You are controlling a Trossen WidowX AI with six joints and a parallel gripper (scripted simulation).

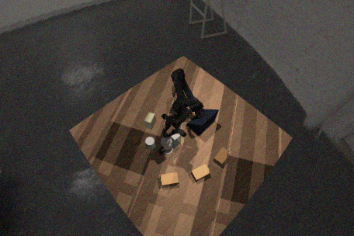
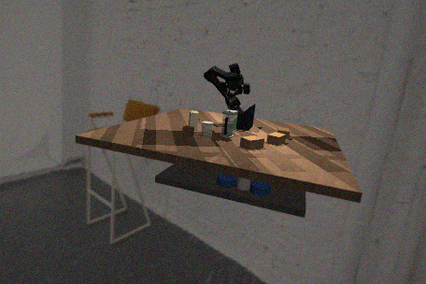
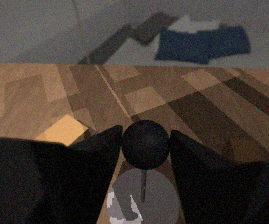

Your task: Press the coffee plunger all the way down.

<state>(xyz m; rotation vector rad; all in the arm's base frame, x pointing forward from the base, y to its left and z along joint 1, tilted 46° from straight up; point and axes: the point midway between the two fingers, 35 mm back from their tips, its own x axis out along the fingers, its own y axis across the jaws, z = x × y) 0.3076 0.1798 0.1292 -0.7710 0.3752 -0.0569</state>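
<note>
My gripper tip is now 13 cm above the coffee press. The rest, counted from my gripper tip: brown block 14 cm ahead, 18 cm to the right, 22 cm below.
</note>
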